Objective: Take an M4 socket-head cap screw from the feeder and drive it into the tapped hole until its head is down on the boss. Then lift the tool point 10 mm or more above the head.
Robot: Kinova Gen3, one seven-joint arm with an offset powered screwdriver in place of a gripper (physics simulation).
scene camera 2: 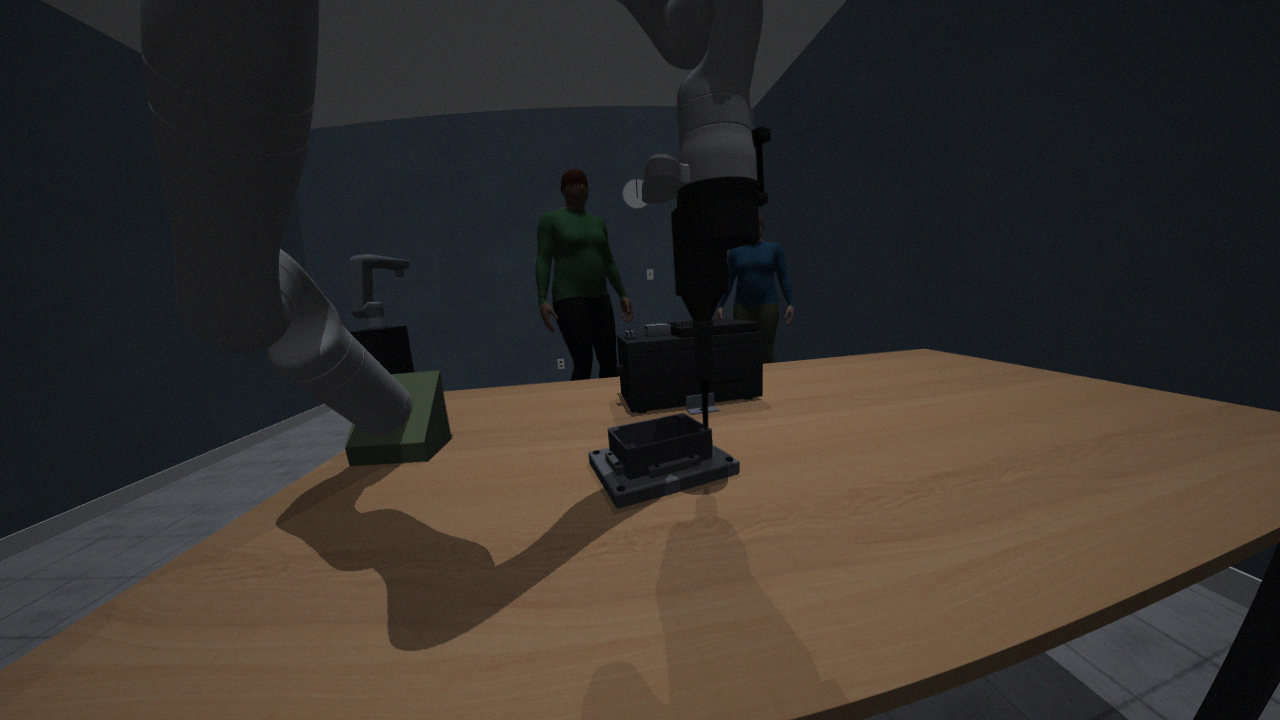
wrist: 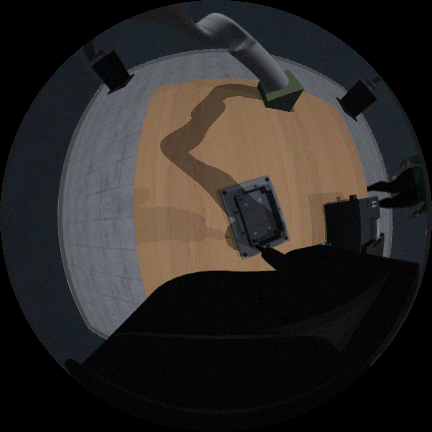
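Observation:
My screwdriver point(scene camera 2: 705, 424) point(wrist: 258, 246) points straight down, its thin bit at a corner of the dark open-topped box part. Whether a screw is on the tip, or whether the tip touches the boss, is too small and dark to tell. The box part point(scene camera 2: 637, 454) point(wrist: 241, 220) sits on a grey base plate point(scene camera 2: 635, 490) point(wrist: 227, 193) with holes at its corners. The tapped hole and any screw head in it cannot be made out. A black box-shaped unit point(scene camera 2: 662, 374) point(wrist: 342, 227), which looks like the screw feeder, stands behind the part, apart from the bit.
A green wedge-shaped block point(scene camera 2: 432, 420) point(wrist: 287, 97) under the arm's base stands at the table's far left in the scene view. A small grey bracket point(scene camera 2: 701, 403) lies in front of the black unit. Two people point(scene camera 2: 577, 255) point(scene camera 2: 757, 268) stand behind the table point(scene camera 2: 939, 465) point(wrist: 250, 135).

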